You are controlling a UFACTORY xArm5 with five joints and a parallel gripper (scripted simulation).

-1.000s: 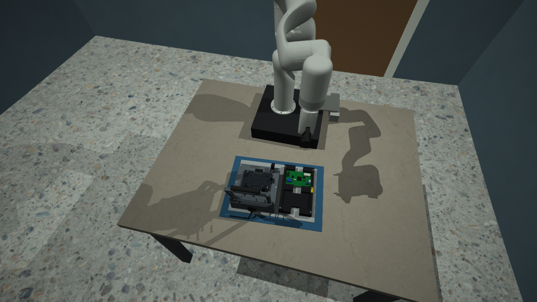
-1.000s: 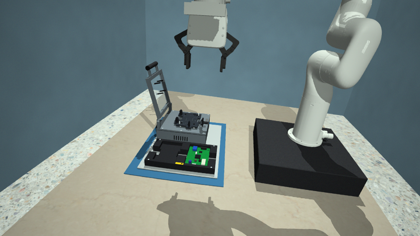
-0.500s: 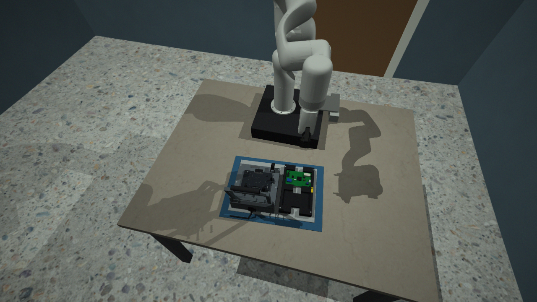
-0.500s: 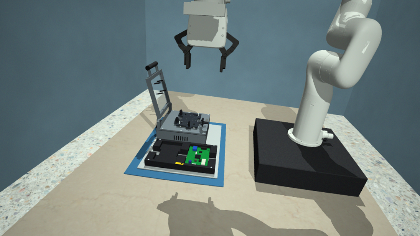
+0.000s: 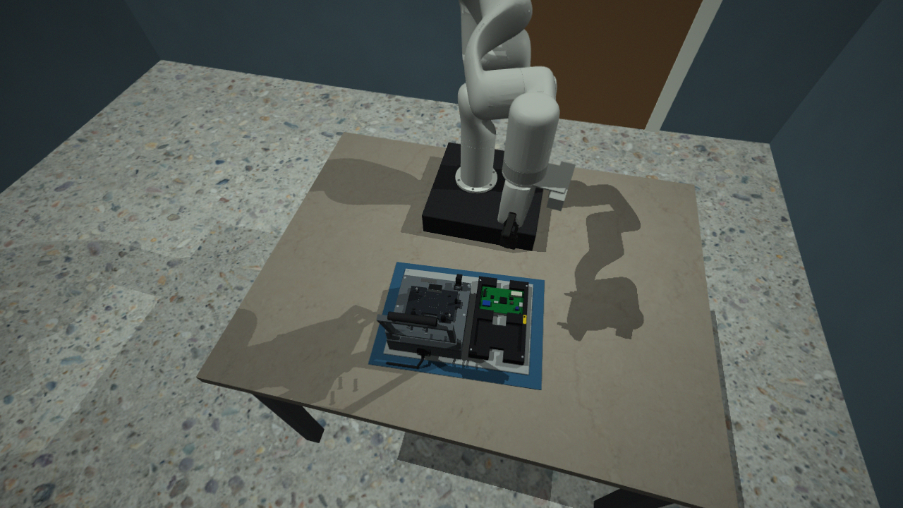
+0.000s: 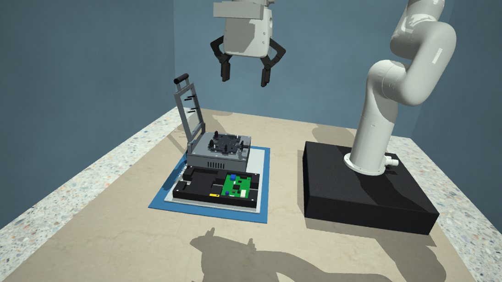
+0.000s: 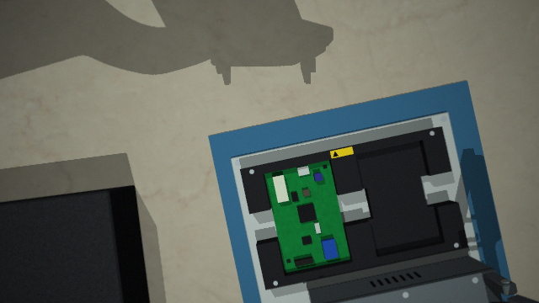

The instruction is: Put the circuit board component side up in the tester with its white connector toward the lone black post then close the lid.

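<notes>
Right now the green circuit board is 300 mm below my hand. The rest, counted from my hand: framed lid: 200 mm ahead, 160 mm to the right, 130 mm below; grey tester: 200 mm below, 120 mm to the right, 100 mm ahead; black nest: 240 mm below, 160 mm to the right, 80 mm ahead.
</notes>
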